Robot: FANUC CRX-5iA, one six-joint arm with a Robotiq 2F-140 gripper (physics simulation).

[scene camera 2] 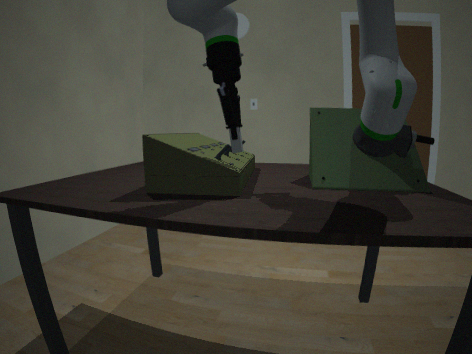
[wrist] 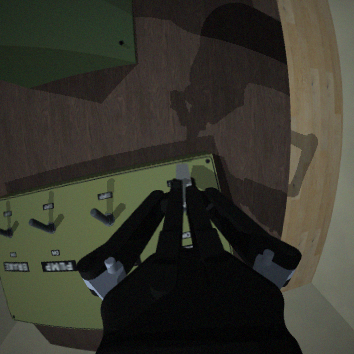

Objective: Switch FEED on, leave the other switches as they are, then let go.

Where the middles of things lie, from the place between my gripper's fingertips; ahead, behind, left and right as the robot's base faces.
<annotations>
Right now the yellow-green switch box [scene camera 2: 181, 163] is 170 mm ahead of my hand, 160 mm to the right of it and 30 mm below it.
</annotations>
